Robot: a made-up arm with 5 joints. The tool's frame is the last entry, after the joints. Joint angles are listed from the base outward. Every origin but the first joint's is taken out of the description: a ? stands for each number. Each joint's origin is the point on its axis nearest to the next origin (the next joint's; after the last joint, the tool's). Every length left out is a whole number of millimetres.
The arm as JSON. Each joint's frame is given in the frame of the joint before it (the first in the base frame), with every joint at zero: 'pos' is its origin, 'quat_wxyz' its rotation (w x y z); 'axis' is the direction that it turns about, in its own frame. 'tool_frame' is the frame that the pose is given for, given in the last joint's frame.
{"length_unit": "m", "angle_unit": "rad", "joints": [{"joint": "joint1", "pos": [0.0, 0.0, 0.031], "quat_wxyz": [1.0, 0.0, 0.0, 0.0], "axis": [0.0, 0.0, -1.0]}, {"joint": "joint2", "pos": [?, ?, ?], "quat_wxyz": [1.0, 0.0, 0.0, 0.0], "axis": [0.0, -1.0, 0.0]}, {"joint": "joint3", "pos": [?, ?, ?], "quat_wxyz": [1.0, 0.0, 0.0, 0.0], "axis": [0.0, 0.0, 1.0]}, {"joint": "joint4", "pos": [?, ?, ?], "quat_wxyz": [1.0, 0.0, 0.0, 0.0], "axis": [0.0, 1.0, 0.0]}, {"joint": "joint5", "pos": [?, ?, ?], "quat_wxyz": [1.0, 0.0, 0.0, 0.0], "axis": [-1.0, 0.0, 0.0]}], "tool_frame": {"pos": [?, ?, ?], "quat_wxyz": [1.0, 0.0, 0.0, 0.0]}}
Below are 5 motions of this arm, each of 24 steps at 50 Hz.
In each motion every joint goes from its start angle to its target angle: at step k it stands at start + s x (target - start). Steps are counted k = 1, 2, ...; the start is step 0. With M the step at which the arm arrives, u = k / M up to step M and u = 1 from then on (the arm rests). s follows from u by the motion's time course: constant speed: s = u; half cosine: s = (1 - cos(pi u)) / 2; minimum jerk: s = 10 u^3 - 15 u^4 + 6 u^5.
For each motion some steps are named. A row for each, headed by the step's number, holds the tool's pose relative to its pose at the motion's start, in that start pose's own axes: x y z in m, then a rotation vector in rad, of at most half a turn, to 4 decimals.
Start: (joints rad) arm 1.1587 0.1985 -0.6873 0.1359 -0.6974
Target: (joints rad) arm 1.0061 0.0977 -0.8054 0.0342 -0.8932
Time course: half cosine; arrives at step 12
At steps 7, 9, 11, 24:
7: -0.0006 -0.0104 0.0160 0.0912 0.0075 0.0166
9: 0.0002 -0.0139 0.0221 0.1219 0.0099 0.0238
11: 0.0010 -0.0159 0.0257 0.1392 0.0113 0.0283
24: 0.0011 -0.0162 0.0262 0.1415 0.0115 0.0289

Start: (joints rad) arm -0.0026 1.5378 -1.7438 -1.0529 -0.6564
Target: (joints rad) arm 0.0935 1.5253 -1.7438 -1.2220 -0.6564
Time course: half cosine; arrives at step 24
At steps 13, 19, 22, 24:
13: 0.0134 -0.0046 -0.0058 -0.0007 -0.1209 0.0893
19: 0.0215 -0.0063 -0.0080 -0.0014 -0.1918 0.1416
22: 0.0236 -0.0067 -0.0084 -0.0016 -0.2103 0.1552
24: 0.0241 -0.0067 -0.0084 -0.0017 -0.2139 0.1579

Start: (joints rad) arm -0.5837 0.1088 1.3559 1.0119 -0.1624
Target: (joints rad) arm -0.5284 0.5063 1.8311 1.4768 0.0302
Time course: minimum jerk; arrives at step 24
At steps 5, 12, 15, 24:
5: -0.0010 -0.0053 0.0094 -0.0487 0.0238 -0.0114
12: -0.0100 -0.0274 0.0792 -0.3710 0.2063 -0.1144
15: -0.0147 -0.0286 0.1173 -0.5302 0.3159 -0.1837
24: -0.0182 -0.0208 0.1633 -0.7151 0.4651 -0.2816

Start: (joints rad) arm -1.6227 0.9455 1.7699 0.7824 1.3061
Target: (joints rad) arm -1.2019 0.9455 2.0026 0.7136 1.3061
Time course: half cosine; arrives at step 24
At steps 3, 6, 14, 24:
3: 0.0025 -0.0007 -0.0019 0.0022 0.0012 0.0101
6: 0.0094 -0.0024 -0.0075 0.0090 0.0043 0.0390
14: 0.0398 -0.0048 -0.0349 0.0481 0.0107 0.1663
24: 0.0617 -0.0009 -0.0583 0.0880 0.0087 0.2616

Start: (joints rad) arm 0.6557 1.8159 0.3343 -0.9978 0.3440
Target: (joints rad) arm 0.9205 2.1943 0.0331 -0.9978 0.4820
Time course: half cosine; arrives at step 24
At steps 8, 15, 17, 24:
8: -0.0127 0.0003 0.0062 -0.1295 -0.0828 0.0155
15: -0.0396 0.0019 0.0107 -0.3343 -0.2431 0.0237
17: -0.0472 0.0023 0.0104 -0.3814 -0.2866 0.0216
24: -0.0609 0.0026 0.0081 -0.4574 -0.3636 0.0138

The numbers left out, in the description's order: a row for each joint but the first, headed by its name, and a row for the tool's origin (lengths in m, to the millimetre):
joint2: -0.056 0.17 0.0
joint3: -0.104 0.0 -0.017
joint4: -0.077 -0.045 0.0
joint5: -0.032 0.0 -0.083
tool: 0.0 -0.142 -0.002

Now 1 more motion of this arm.
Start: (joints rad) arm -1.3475 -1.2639 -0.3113 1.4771 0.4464
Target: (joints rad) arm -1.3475 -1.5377 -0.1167 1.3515 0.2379
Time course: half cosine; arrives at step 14
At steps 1, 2, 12, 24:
1: -0.0008 -0.0004 0.0000 0.0001 0.0019 0.0000
2: -0.0031 -0.0017 -0.0001 0.0003 0.0074 0.0000
12: -0.0557 -0.0339 0.0072 0.0078 0.1365 0.0200
24: -0.0583 -0.0358 0.0080 0.0085 0.1435 0.0221

